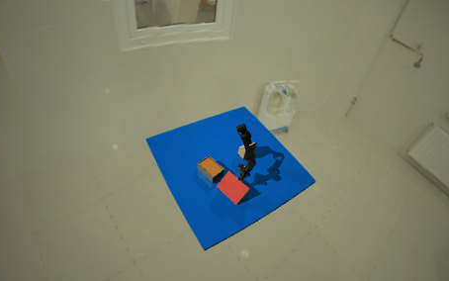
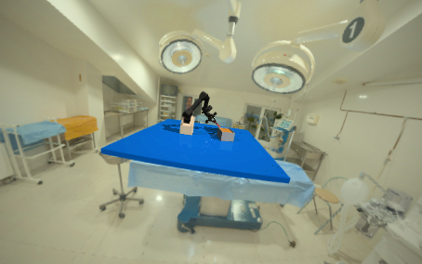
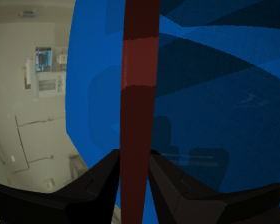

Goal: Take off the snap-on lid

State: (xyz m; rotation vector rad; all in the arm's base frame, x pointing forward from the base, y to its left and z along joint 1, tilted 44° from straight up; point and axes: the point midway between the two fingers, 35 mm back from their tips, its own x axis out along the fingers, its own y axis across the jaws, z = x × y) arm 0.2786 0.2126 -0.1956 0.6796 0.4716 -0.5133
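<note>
My gripper tip is now 6 cm short of the lid, 2 cm to the right of it and 5 cm above it. Round my gripper tip: storage box (13 cm ahead, 25 cm to the right, 7 cm below).
</note>
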